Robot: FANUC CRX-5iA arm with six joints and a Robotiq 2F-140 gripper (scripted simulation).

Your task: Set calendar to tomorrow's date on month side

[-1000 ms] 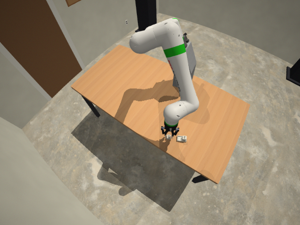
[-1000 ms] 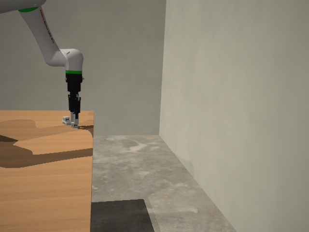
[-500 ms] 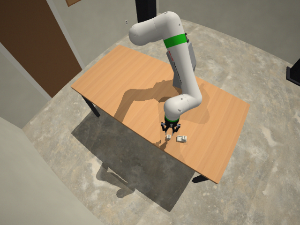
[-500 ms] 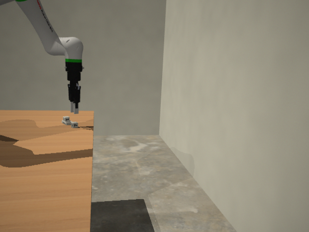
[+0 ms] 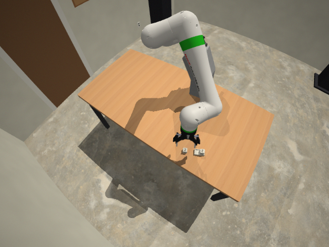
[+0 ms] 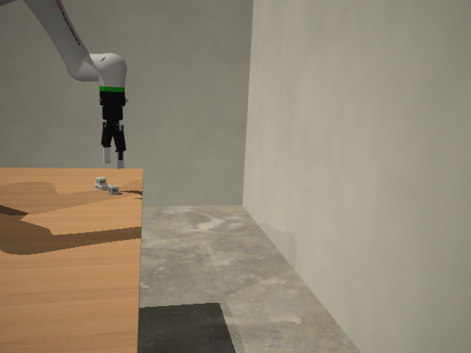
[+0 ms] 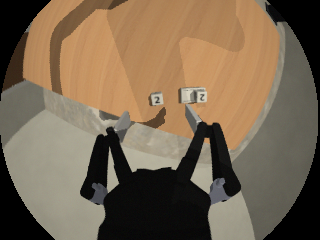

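My hand is 12 cm above the white date cube. Also, from my hand: calendar tray (12 cm below, 10 cm to the left, 5 cm behind).
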